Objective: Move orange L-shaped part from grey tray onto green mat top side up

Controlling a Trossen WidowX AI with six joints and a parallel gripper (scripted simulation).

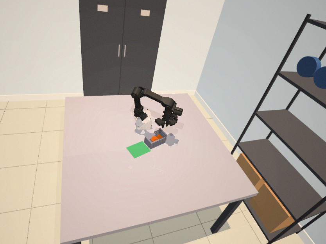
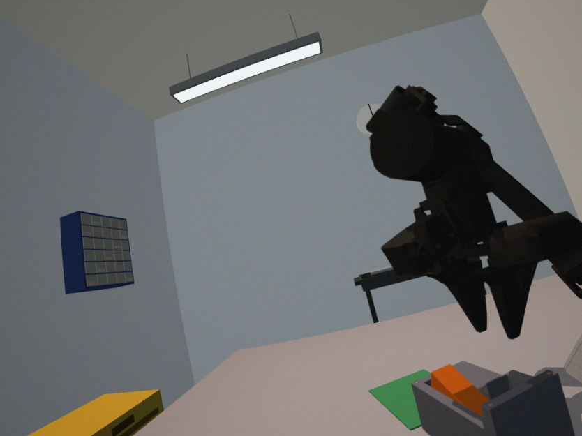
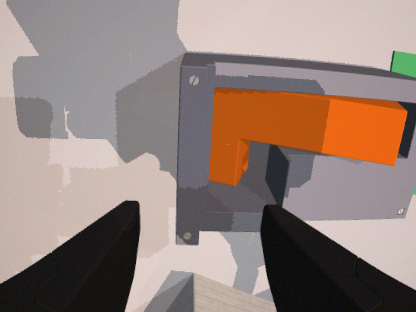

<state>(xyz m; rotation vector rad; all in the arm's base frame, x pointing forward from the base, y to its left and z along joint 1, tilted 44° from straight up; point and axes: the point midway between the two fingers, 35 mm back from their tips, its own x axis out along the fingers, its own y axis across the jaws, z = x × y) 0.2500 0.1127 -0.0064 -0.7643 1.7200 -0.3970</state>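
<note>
The orange L-shaped part lies 10 cm below my gripper tip, 4 cm to the right of it and 1 cm ahead of it. Also, from my gripper tip: green mat: 21 cm to the right, 16 cm below, 6 cm ahead.
</note>
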